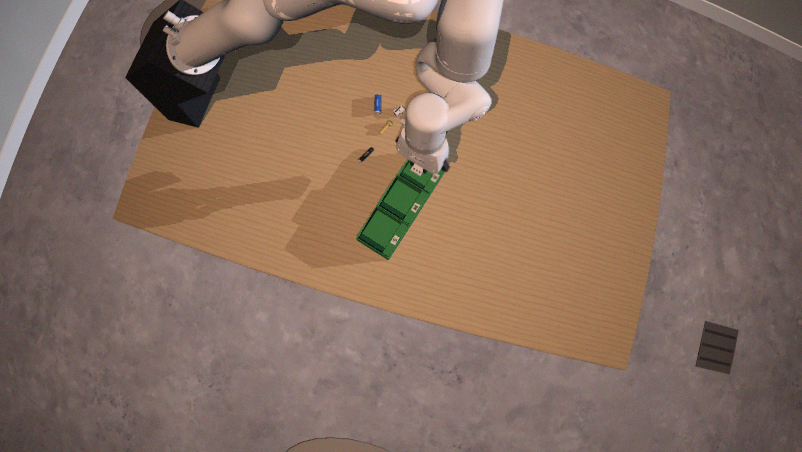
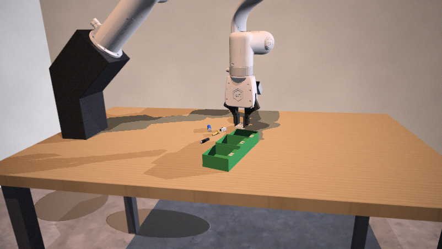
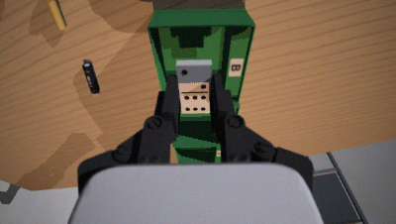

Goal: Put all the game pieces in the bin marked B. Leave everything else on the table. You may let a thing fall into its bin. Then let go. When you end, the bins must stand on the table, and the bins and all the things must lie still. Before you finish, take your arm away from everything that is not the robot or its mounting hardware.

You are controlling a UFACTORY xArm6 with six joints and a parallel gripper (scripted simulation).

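Now: the green three-compartment bin 10 mm behind my hand, 80 mm to the right of it and 60 mm below it. The rest, counted from my hand: black cylinder: 130 mm behind, 80 mm below; then white domino: 20 mm below; then brass bolt: 110 mm behind, 80 mm to the left, 80 mm below.
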